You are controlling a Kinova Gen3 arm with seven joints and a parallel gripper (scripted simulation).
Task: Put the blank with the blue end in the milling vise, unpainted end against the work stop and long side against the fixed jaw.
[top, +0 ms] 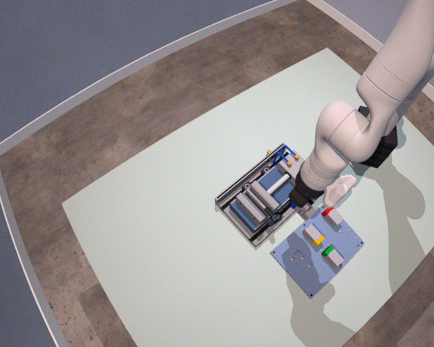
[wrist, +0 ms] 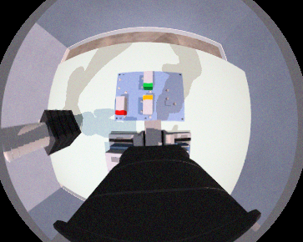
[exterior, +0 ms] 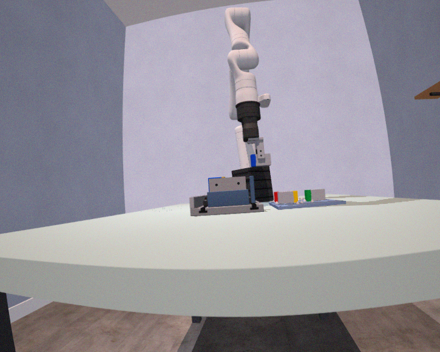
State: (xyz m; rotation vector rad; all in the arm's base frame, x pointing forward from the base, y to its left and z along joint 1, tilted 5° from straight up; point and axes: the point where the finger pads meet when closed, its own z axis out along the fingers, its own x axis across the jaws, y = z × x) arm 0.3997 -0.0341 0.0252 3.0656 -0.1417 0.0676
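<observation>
The fixed jaw lies 12 cm to the right of my hand, 9 cm below it and 8 cm ahead of it. From my hand the other things lie so: blank with blue end 2 cm below; then vise 13 cm below, 10 cm to the right, 2 cm behind; then blank with yellow end 14 cm below, 8 cm to the left.
</observation>
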